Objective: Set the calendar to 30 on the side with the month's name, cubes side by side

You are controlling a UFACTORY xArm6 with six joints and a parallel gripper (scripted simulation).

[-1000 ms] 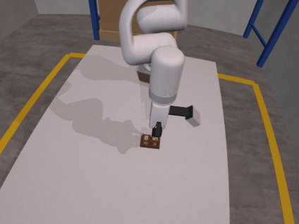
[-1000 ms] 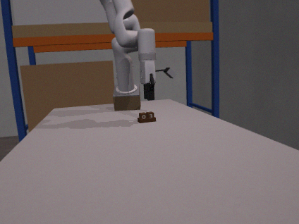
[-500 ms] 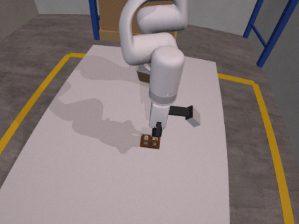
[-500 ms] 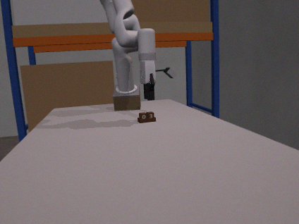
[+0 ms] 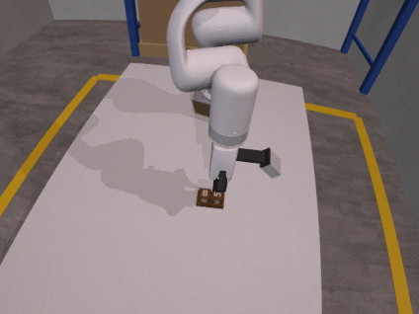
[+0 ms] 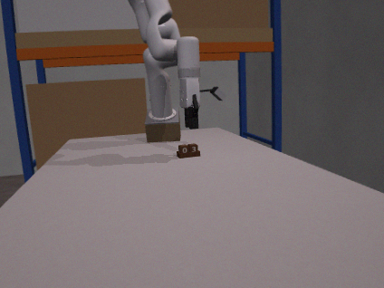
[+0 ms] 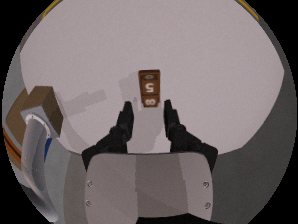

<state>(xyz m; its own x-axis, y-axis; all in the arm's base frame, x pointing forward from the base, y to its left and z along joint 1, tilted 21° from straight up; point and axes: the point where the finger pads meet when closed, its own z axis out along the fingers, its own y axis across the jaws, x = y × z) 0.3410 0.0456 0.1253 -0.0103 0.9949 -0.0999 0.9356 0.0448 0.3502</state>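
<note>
Now: hand 9 cm above the brown digit cube. Also, from my hand: brown calendar tray (2 cm to the right, 11 cm below).
</note>
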